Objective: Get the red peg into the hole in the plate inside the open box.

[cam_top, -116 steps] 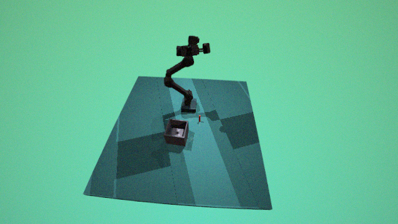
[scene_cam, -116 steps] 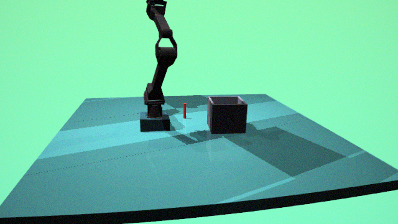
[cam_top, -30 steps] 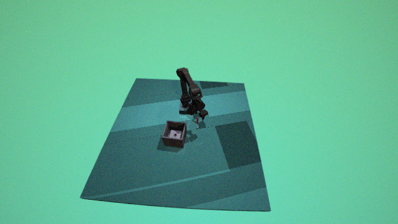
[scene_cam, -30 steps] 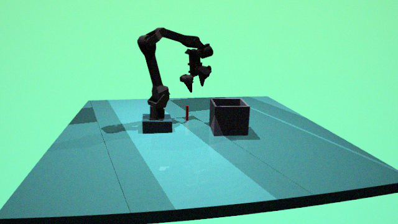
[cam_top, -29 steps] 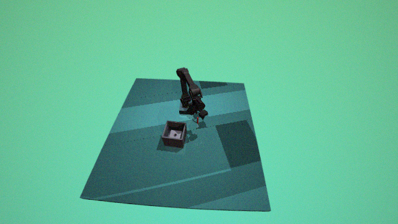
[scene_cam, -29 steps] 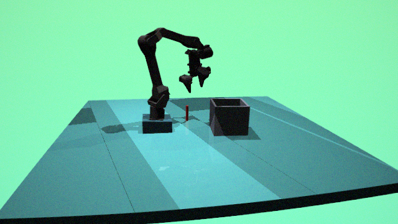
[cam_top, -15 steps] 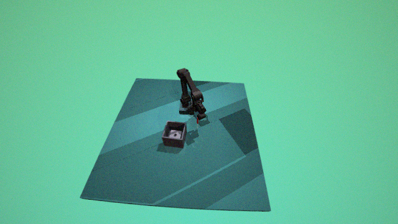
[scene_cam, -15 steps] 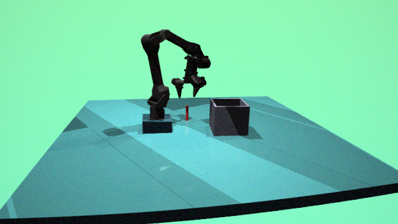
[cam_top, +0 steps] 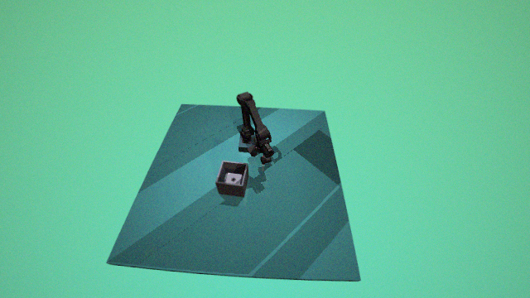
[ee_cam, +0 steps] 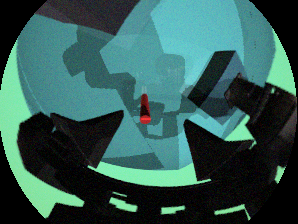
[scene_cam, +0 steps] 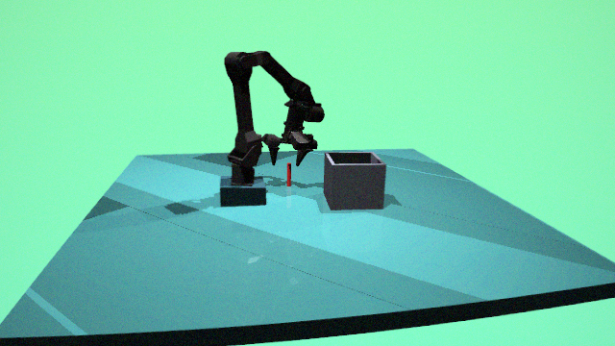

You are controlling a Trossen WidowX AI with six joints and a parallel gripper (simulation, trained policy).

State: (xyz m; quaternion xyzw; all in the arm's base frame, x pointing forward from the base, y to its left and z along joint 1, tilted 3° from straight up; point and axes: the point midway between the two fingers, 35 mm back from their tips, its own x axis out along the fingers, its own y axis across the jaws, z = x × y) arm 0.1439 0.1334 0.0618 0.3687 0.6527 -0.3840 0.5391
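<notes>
The red peg lies 1 cm ahead of my gripper tip and 3 cm below it. Round my gripper tip: plate: 20 cm ahead, 16 cm to the right, 3 cm below.
</notes>
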